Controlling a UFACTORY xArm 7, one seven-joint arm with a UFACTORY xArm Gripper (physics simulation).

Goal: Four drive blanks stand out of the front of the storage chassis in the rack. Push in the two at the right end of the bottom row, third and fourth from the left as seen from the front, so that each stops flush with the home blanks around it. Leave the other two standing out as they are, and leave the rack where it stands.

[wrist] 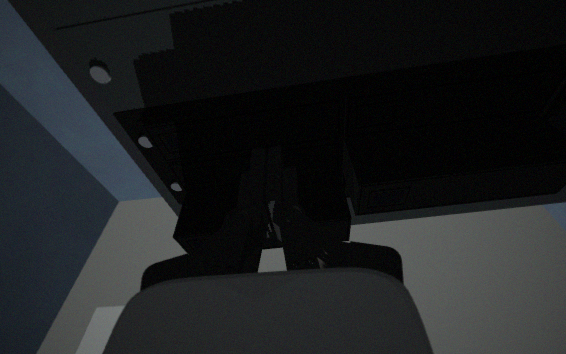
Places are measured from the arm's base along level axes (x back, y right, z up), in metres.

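Pixels of known places: gripper, fingertip midpoint: [271, 164].
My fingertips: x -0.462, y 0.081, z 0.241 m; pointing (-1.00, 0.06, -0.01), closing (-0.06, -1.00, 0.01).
Note:
Ahead of a thing's pixels: the offset from my fingertips to its top centre. "spot": to the spot under its first point.
The front of the storage chassis [127, 87] fills the upper part of the wrist view, mostly in deep shadow. A dark block, seemingly a drive blank {spot: dy -0.031, dx +0.019, dz +0.023 m} [325, 210], stands out behind my gripper, its lower corners showing on either side of the fingers. My gripper [271, 164] is shut and empty, with its fingertips over this dark block. Whether they touch it is too dark to tell. Another drive front {spot: dy -0.099, dx +0.020, dz +0.006 m} [460, 187] with a small outlined rectangle shows to the right, past a narrow upright edge. The seams between the other blanks are lost in shadow.
Several pale round fasteners, such as the large one {spot: dy +0.080, dx -0.013, dz -0.059 m} [100, 74], run down the chassis's left edge. A blue surface and a dark blue one lie beyond that edge. A pale beige surface [475, 270] shows below the chassis, and a white patch [100, 327] is at the lower left.

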